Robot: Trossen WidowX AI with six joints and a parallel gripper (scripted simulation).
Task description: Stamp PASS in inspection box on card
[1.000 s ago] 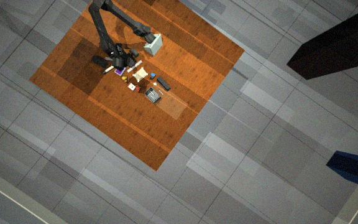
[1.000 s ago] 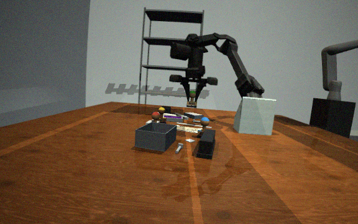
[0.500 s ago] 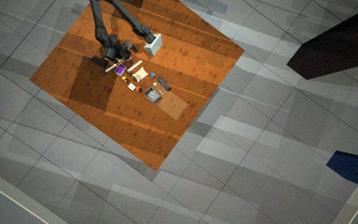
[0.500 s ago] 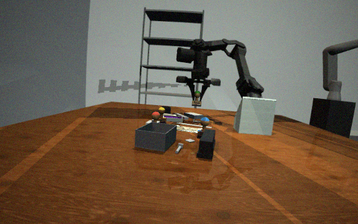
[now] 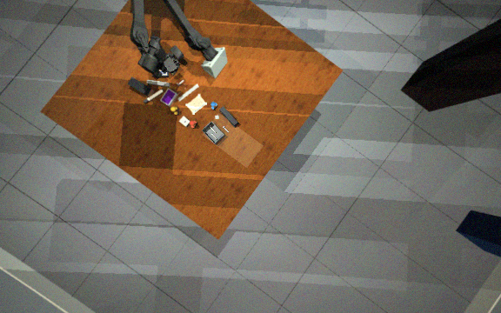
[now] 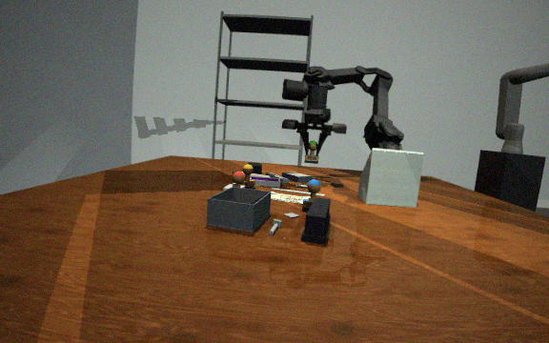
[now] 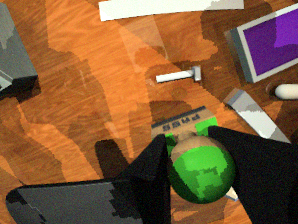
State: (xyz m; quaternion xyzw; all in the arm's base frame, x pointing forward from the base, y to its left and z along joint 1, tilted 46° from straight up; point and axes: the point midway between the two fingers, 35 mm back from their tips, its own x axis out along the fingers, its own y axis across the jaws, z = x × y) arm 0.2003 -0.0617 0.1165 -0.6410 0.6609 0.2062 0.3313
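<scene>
My gripper tip is now 130 mm short of the purple ink pad, 30 mm to the right of it and 90 mm above it. The rest, counted from my gripper tip: green-knobbed stamp (right at my gripper tip); yellow-knobbed stamp (170 mm ahead, 120 mm to the left, 70 mm below); cream card (60 mm ahead, 180 mm to the left, 100 mm below).
</scene>
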